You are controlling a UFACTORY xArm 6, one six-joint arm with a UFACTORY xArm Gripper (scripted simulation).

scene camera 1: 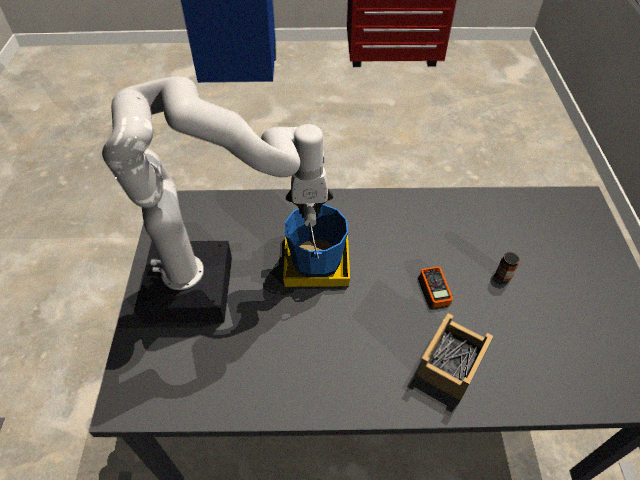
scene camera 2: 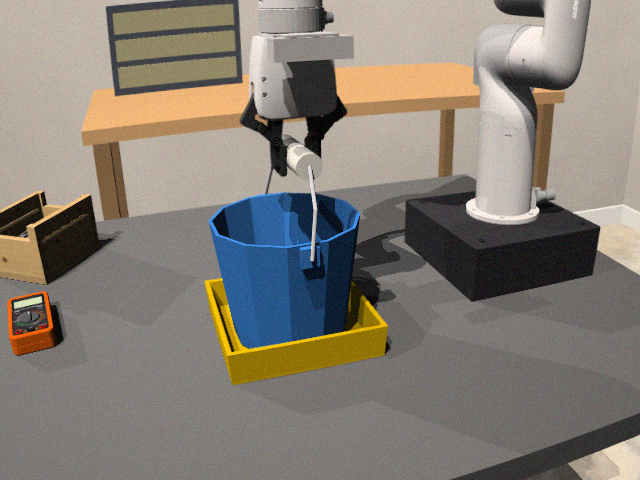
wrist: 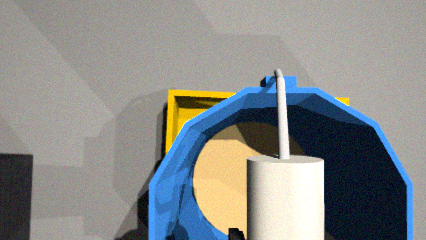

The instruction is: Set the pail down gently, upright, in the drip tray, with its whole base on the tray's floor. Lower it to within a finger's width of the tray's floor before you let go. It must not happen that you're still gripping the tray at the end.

Labels:
yellow drip tray: scene camera 1 292,278; scene camera 2 244,366; wrist 182,105

